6 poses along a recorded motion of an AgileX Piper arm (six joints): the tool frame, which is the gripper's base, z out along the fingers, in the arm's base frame.
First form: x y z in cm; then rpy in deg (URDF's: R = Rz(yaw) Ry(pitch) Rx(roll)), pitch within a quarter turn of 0, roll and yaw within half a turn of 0.
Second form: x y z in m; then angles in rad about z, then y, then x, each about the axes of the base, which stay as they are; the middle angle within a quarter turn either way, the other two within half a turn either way. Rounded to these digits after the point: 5 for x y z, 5 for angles.
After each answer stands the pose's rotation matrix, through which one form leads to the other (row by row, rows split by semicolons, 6 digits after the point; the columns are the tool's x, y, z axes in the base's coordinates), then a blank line. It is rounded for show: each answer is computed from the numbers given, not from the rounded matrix.
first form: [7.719, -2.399, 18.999, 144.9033, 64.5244, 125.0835]
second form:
[0.07719, -0.02399, 0.18999, -2.15835, 1.10852, 2.48011]
-0.247224 0.371195 0.895039; 0.351979 0.895017 -0.273964; -0.902769 0.247305 -0.351922

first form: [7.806, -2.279, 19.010, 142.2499, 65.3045, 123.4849]
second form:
[0.07806, -0.02279, 0.19010, -2.14982, 1.13598, 2.47223]
-0.230505 0.352580 0.906948; 0.348455 0.900146 -0.261374; -0.908541 0.255782 -0.330346

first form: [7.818, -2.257, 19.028, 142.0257, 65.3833, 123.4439]
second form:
[0.07818, -0.02257, 0.19028, -2.15200, 1.13941, 2.47397]
-0.229567 0.349478 0.908385; 0.347577 0.901207 -0.258877; -0.909115 0.256304 -0.328358

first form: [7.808, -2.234, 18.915, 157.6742, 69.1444, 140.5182]
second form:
[0.07808, -0.02234, 0.18915, -2.28939, 1.14022, 2.47999]
-0.274781 0.314184 0.908726; 0.226365 0.939680 -0.256438; -0.934481 0.135240 -0.329327

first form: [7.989, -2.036, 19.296, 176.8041, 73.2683, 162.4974]
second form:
[0.07989, -0.02036, 0.19296, -2.40425, 1.19082, 2.45749]
-0.274562 0.249363 0.928673; 0.086583 0.968277 -0.234399; -0.957663 0.016050 -0.287443

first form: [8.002, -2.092, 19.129, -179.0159, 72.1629, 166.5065]
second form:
[0.08002, -0.02092, 0.19129, -2.44491, 1.17195, 2.47937]
-0.297856 0.249199 0.921510; 0.071473 0.968438 -0.238787; -0.951931 -0.005261 -0.306267

